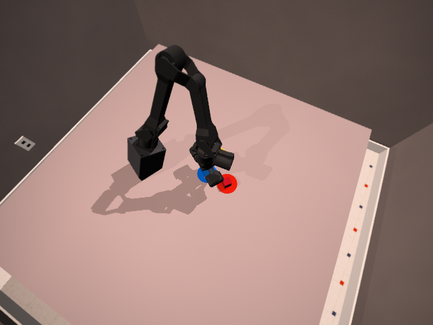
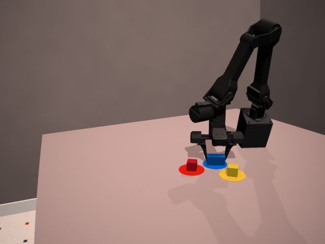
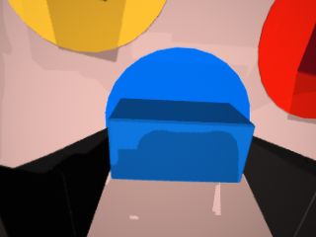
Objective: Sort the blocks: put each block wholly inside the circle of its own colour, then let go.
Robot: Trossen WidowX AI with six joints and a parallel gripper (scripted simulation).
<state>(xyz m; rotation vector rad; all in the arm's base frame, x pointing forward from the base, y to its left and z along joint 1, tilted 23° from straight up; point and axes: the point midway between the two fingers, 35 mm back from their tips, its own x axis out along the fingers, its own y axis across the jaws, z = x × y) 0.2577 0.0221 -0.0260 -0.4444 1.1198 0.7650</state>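
Right now the blue block is 30 mm below my hand. Round my hand: blue circle 50 mm below; yellow block 100 mm to the left, 40 mm below, 20 mm ahead; red block 100 mm ahead, 40 mm below, 20 mm to the right.
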